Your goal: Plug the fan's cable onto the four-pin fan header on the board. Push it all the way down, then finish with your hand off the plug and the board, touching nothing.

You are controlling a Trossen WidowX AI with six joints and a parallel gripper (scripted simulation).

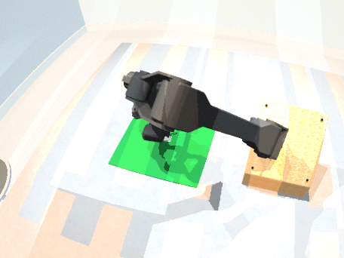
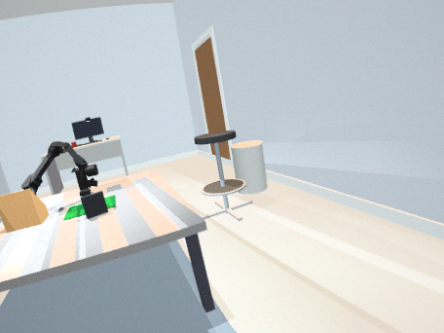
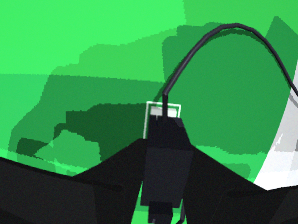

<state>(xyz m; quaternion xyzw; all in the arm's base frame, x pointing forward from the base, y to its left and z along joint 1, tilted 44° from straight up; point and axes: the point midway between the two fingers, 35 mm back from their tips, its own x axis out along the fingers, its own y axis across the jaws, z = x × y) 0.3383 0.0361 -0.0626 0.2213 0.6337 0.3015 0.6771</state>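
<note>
Right now the green board is 30 mm to the left of my gripper tip and 50 mm below it. Also, from my gripper tip: dark fan plug (10 mm above); fan (50 mm ahead, 140 mm to the right, 30 mm above).
</note>
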